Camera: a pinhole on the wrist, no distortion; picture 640 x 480 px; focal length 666.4 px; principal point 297.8 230.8 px. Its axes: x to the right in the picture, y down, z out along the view. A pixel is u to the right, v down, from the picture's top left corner.
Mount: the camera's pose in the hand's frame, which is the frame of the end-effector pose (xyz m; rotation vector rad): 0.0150 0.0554 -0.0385 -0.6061 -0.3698 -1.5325
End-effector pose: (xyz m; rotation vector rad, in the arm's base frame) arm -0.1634 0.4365 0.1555 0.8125 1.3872 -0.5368
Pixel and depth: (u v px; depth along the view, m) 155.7 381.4 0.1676
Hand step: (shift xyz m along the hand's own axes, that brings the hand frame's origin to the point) 0.0761 0.1790 0.0701
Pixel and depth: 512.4 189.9 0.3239
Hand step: 0.0455 0.1592 0.2847
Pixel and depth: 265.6 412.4 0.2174
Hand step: 0.1052 0.1859 0.1219
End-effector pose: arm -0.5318 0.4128 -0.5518 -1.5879 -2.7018 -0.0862
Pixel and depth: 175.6 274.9 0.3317
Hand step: 0.0837 0.2953 0.1894
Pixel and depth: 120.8 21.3 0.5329
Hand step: -0.0762 0.4895 0.3293
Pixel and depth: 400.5 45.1 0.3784
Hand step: -0.0323 0.2336 0.3132
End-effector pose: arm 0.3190 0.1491 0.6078 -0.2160 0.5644 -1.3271
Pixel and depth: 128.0 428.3 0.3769
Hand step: 0.1782 0.3443 0.1931
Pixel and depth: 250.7 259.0 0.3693
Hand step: 0.0839 0.2892 0.2406
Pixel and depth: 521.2 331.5 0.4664
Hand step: 0.1571 0.1935 0.4172
